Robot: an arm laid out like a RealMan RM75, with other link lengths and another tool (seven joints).
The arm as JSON. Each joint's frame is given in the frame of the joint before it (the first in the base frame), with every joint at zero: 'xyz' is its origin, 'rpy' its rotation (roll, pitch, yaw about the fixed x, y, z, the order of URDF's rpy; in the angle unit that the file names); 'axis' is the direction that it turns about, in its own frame. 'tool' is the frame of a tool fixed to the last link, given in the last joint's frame.
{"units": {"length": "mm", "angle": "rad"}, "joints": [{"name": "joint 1", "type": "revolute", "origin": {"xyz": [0.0, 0.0, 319.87], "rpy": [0.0, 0.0, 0.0]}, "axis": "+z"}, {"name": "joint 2", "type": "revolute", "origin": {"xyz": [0.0, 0.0, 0.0], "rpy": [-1.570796, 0.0, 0.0]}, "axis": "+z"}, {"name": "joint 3", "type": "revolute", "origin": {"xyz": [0.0, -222.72, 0.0], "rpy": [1.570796, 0.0, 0.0]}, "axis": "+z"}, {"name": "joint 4", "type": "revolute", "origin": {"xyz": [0.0, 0.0, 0.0], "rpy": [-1.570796, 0.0, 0.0]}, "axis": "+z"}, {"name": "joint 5", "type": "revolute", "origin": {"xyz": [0.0, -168.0, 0.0], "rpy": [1.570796, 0.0, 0.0]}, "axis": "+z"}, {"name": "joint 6", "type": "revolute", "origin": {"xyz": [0.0, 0.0, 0.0], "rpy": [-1.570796, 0.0, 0.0]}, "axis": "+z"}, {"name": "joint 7", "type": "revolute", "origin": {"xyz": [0.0, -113.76, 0.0], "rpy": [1.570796, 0.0, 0.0]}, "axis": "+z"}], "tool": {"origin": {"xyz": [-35.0, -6.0, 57.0], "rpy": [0.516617, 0.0, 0.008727]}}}
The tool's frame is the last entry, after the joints.
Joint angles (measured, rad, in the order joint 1, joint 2, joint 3, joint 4, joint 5, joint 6, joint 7), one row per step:
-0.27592, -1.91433, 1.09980, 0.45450, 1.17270, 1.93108, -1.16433
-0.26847, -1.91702, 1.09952, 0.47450, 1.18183, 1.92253, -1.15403
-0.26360, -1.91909, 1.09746, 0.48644, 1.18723, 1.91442, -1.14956
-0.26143, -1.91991, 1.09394, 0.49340, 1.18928, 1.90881, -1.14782
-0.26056, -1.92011, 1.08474, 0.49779, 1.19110, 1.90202, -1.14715
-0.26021, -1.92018, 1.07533, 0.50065, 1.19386, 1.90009, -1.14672
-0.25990, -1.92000, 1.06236, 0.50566, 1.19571, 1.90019, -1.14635
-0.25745, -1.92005, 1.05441, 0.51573, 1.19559, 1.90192, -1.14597
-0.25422, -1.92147, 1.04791, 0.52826, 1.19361, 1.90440, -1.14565
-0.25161, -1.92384, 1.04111, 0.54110, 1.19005, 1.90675, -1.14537
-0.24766, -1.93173, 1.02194, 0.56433, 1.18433, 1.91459, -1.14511
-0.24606, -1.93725, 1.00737, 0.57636, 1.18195, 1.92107, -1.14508
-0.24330, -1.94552, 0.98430, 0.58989, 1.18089, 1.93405, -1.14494
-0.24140, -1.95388, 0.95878, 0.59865, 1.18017, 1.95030, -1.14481
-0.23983, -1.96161, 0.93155, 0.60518, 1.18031, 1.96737, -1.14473
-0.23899, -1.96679, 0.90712, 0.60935, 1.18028, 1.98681, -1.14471
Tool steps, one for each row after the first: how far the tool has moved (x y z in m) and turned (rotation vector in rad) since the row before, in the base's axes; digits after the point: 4 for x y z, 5 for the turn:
-0.0009, 0.0001, -0.0006, 0.01150, 0.01797, -0.00838
-0.0009, 0.0005, -0.0003, 0.00812, 0.01077, -0.00065
-0.0005, 0.0009, 0.0004, 0.00739, 0.00555, 0.00103
-0.0008, 0.0019, 0.0012, 0.01135, 0.00391, 0.00539
-0.0005, 0.0012, 0.0012, 0.00854, 0.00159, 0.00232
-0.0001, 0.0015, 0.0022, 0.01274, 0.00026, 0.00020
0.0003, 0.0008, 0.0021, 0.01123, 0.00131, -0.00469
0.0009, 0.0006, 0.0019, 0.01171, -0.00013, -0.00686
0.0013, 0.0009, 0.0020, 0.01308, -0.00185, -0.00738
0.0033, 0.0016, 0.0038, 0.02719, -0.00920, -0.01457
0.0021, 0.0008, 0.0023, 0.01671, -0.00755, -0.00829
0.0026, 0.0003, 0.0031, 0.02154, -0.01265, -0.01084
0.0024, -0.0002, 0.0032, 0.02058, -0.01588, -0.00981
0.0020, -0.0003, 0.0034, 0.02054, -0.01589, -0.00840
0.0017, -0.0009, 0.0034, 0.01717, -0.01439, -0.01050

